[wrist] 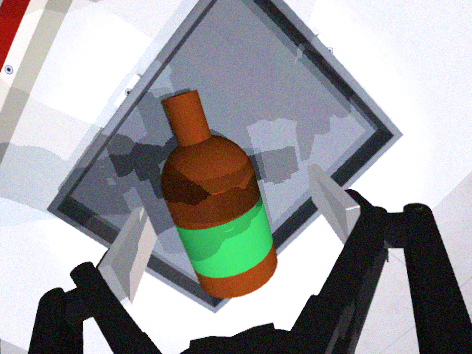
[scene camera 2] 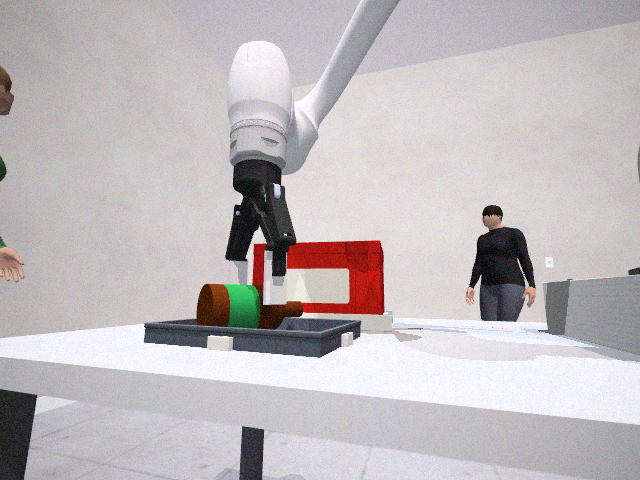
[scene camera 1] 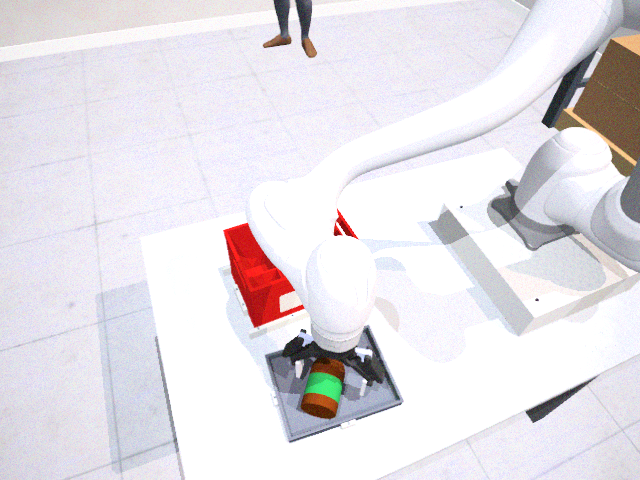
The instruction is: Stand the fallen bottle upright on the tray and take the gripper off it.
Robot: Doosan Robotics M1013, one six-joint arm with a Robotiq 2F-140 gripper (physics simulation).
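Places are measured from the arm's base along level axes (x ahead, y left, z up), in metres.
Where they show: gripper, fingertip midpoint: [wrist: 228,203] [scene camera 2: 253,303] [scene camera 1: 331,379]; arm's base, link origin: [scene camera 1: 535,217].
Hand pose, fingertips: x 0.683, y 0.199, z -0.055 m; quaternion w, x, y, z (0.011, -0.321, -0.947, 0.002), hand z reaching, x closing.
Each offset is from my fingertips to the top centre of the thing.
The brown bottle with a green band @[dx +0.003, dy -0.014, dz +0.028 m] [scene camera 1: 324,387] [scene camera 2: 242,305] [wrist: 220,215] lies on its side in the dark grey tray @[dx -0.011, dy -0.013, dz -0.026 m] [scene camera 1: 291,413] [scene camera 2: 268,343] [wrist: 240,60]. In the wrist view its neck points up and slightly left, and its base is near the tray's lower corner. My gripper [scene camera 1: 330,378] [scene camera 2: 256,293] [wrist: 228,203] is open and points down over the bottle. Its pale fingertips stand on either side of the bottle's body, with a gap on each side in the wrist view. In scene camera 2 the near fingertip hides part of the bottle's shoulder.
A red divided bin [scene camera 1: 266,307] [scene camera 2: 367,289] [wrist: 10,25] stands beside the tray, partly hidden by the arm in scene camera 1. A low grey-walled enclosure [scene camera 1: 485,284] [scene camera 2: 594,310] stands near the arm's base. A person in black [scene camera 2: 498,258] stands beyond the table.
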